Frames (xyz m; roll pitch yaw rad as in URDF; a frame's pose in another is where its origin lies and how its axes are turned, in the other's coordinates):
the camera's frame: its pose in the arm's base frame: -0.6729 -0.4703 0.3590 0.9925 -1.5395 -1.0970
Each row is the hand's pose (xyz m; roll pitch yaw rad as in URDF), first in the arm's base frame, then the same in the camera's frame.
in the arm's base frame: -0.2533 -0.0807 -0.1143 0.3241 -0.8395 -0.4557
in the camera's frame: -0.4779 0.4188 -0.3848 -0.1272 0.6614 -0.2694
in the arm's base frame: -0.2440 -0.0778 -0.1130 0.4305 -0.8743 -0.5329
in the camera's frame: -0.4766 0.4227 -0.3937 -0.0999 0.6069 -0.3044
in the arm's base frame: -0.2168 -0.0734 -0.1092 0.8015 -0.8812 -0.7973
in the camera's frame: -0.4725 0.4300 -0.4203 -0.0116 0.4963 -0.4543
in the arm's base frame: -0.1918 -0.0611 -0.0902 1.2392 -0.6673 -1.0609
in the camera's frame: -0.4535 0.4453 -0.4435 0.0936 0.4578 -0.7714
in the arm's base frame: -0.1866 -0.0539 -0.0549 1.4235 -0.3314 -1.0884
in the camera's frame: -0.4183 0.4539 -0.4473 0.0842 0.5443 -1.1431
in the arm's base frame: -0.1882 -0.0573 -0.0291 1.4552 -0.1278 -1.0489
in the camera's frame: -0.3925 0.4511 -0.4457 -0.0030 0.6175 -1.3753
